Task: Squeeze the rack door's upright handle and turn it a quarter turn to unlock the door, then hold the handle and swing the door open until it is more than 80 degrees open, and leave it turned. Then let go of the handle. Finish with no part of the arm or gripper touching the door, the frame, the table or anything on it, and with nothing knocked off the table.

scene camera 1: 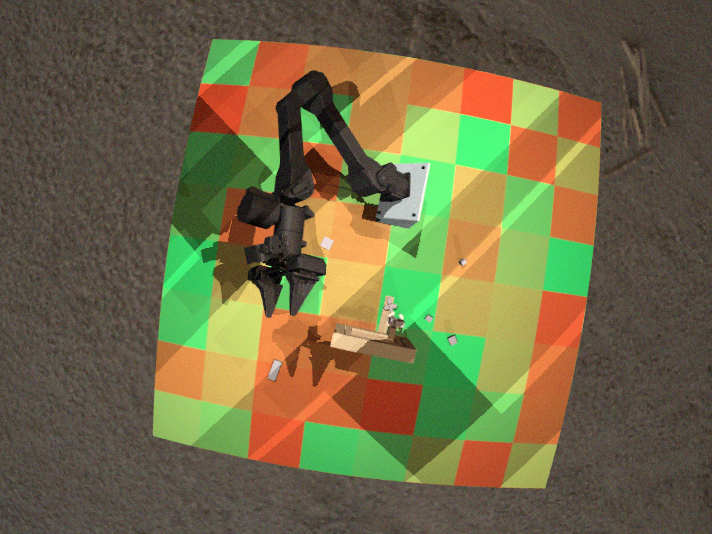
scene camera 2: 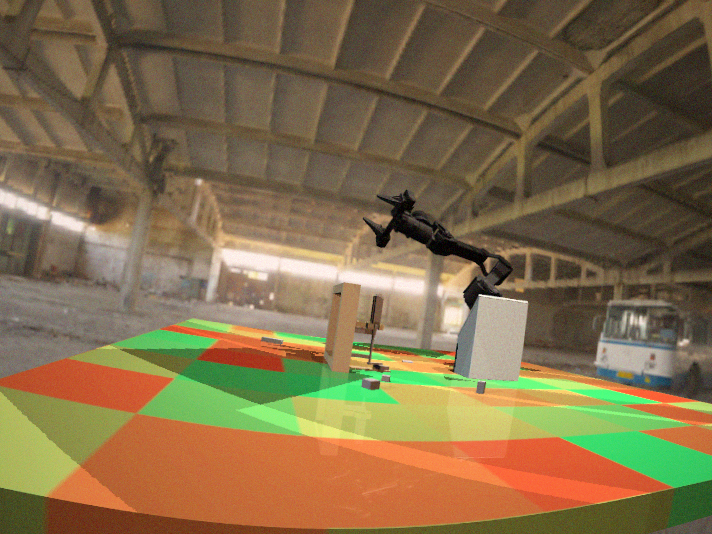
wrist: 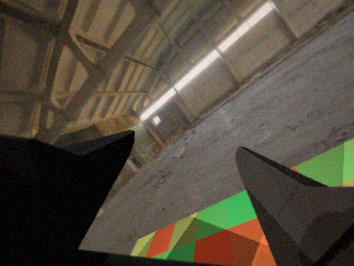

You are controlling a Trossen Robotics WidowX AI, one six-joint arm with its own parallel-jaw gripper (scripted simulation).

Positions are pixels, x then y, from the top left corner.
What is the gripper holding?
Nothing.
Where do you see a wooden rack frame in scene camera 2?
345,297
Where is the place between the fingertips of the gripper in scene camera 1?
At 280,316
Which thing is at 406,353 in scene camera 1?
A wooden rack frame.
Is the gripper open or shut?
Open.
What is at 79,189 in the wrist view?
The gripper.
